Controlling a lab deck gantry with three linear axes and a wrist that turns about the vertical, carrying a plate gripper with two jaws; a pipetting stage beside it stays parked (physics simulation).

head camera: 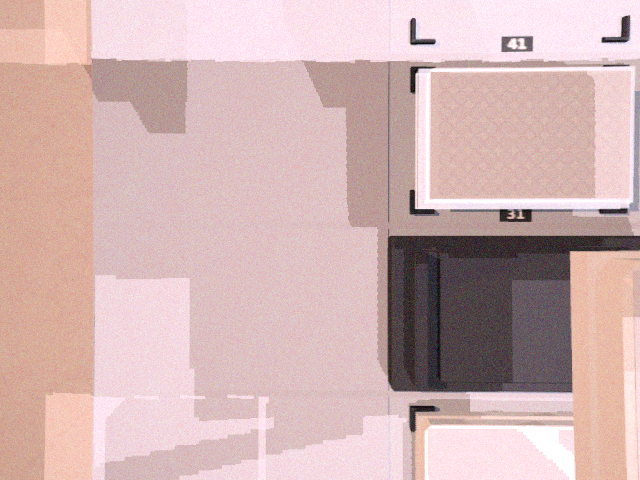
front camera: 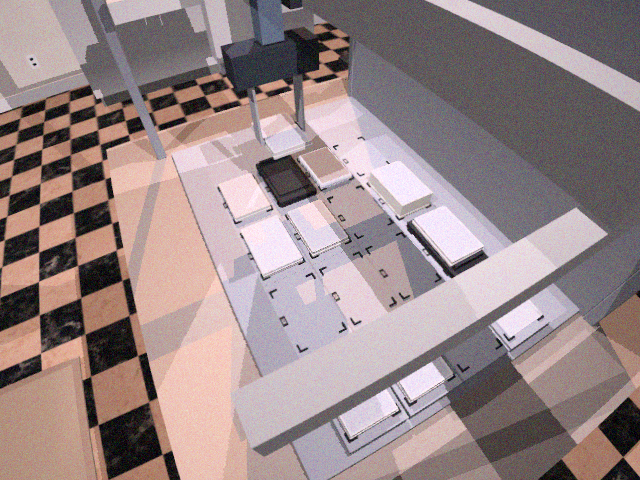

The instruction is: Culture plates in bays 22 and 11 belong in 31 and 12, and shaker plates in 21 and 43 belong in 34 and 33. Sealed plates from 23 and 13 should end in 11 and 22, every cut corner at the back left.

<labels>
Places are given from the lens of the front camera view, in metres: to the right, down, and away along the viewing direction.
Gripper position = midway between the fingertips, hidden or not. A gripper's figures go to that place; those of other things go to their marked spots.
my gripper (front camera: 280, 133): -0.08, -0.22, 0.74
grey wall (front camera: 515, 197): 0.39, -0.09, 0.68
bay 13 (front camera: 314, 321): -0.01, 0.15, 0.63
bay 23 (front camera: 364, 296): 0.08, 0.11, 0.66
The marked spots on the grey wall and the bay 13 are 0.46 m apart.
</labels>
